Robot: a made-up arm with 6 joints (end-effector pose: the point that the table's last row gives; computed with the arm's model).
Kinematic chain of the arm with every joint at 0, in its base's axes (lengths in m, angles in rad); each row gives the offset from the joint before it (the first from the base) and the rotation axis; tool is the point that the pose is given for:
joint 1: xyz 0 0 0.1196 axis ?
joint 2: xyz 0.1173 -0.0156 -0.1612 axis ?
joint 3: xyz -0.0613 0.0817 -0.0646 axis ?
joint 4: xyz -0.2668 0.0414 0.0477 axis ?
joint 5: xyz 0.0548 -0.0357 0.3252 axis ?
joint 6: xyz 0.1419 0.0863 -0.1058 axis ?
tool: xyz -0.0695 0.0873 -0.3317
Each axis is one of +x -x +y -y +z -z.
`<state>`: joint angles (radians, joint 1 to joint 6).
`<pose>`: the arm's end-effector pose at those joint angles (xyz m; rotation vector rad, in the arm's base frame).
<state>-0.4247 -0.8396 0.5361 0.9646 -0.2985 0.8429</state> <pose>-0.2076 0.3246 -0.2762 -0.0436 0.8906 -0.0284</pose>
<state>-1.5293 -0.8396 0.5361 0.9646 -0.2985 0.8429</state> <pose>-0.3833 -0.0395 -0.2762 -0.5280 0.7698 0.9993</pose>
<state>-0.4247 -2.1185 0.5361 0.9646 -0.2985 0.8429</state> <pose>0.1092 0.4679 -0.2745 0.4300 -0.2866 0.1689</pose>
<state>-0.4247 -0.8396 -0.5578 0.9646 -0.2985 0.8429</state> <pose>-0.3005 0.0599 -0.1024 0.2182 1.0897 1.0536</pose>
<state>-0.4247 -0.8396 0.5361 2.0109 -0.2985 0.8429</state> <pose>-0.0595 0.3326 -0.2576 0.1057 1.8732 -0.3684</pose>
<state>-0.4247 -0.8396 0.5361 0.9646 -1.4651 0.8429</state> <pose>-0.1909 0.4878 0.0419 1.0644 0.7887 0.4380</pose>
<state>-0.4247 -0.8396 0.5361 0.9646 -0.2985 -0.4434</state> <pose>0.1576 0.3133 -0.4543 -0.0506 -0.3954 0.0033</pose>
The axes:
joint 1: -z
joint 2: +y
joint 3: -x
joint 4: +y
joint 5: -x
joint 6: +y

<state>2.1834 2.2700 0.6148 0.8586 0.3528 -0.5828</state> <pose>-0.0752 0.0263 0.3216 1.7754 1.2390 -0.0293</pose>
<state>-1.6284 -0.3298 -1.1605 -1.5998 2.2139 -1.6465</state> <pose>0.5711 -0.4249 -0.2770 -0.3749 -1.9874 0.1238</pose>
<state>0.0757 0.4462 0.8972 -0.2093 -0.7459 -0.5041</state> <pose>-0.0105 0.5161 -0.2399 -0.0714 -0.1976 0.1301</pose>
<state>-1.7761 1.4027 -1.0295 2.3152 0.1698 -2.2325</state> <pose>-0.5906 -0.2663 0.3394 -0.3032 1.6070 0.7190</pose>
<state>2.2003 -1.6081 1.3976 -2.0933 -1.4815 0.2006</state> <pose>-0.3775 -0.5439 -0.7805 -1.5256 0.9259 -0.0604</pose>
